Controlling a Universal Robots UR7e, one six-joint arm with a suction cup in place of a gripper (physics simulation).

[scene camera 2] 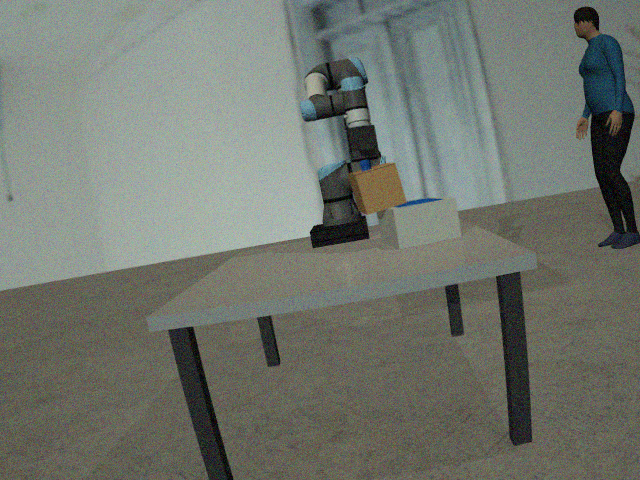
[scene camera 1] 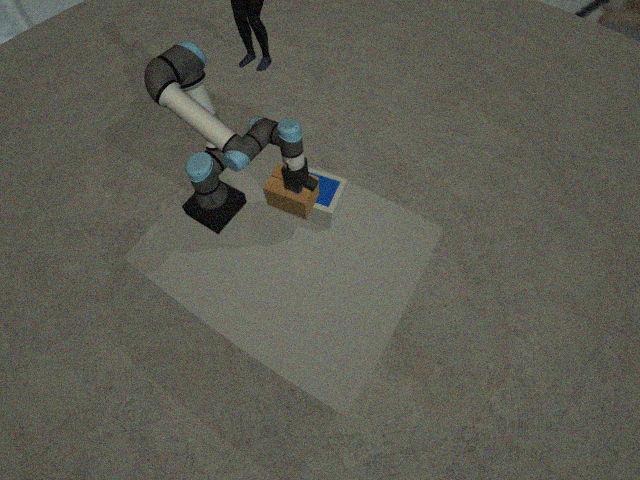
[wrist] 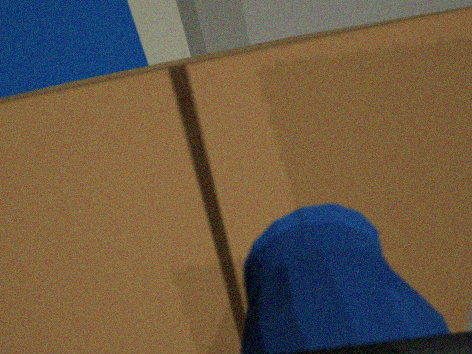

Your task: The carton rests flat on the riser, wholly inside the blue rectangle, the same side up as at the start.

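Seen in the pictures: hand at its tool point: point(scene camera 2: 367, 174) point(wrist: 295, 233); arm's base at its link origin: point(scene camera 2: 342, 222) point(scene camera 1: 212, 195).
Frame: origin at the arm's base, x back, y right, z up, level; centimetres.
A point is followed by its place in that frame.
Observation:
The orange-brown carton point(scene camera 1: 287, 201) {y -3.4, x -39.3, z 14.3 cm} point(scene camera 2: 378, 190) {y -9.6, x -46.5, z 11.2 cm} point(wrist: 100, 200) {y -11.8, x -44.5, z 18.4 cm} hangs from my suction gripper point(scene camera 2: 365, 164) point(wrist: 315, 270), whose blue cup is on its top face beside a dark stripe. The carton looks somewhat tilted in scene camera 2. It is beside and partly over the left part of the pale riser point(scene camera 1: 321, 219) {y -11.5, x -50.4, z -1.6 cm} point(scene camera 2: 429, 224) {y -22.1, x -54.0, z -1.0 cm} point(wrist: 162, 30) {y -12.4, x -47.9, z 5.4 cm}, at about the height of its top. In scene camera 1 it hides part of the blue rectangle point(scene camera 1: 327, 191) {y -21.4, x -48.2, z 5.4 cm} point(scene camera 2: 421, 202) {y -22.2, x -47.0, z 5.4 cm} point(wrist: 60, 40) {y -18.1, x -48.2, z 5.4 cm}. Whether carton and riser touch cannot be told. The cup's contact is hidden in scene camera 1.
The riser stands on the pale table point(scene camera 1: 289, 310) {y 29.1, x -56.3, z -6.6 cm} point(scene camera 2: 310, 279) {y 15.3, x -78.3, z -6.6 cm}, near its back right in scene camera 2. The arm's black base point(scene camera 1: 219, 219) {y 9.0, x -10.7, z -0.5 cm} point(scene camera 2: 338, 234) {y 3.1, x -12.2, z -3.2 cm} is left of the riser. A person point(scene camera 1: 253, 31) point(scene camera 2: 607, 103) stands beyond the table.

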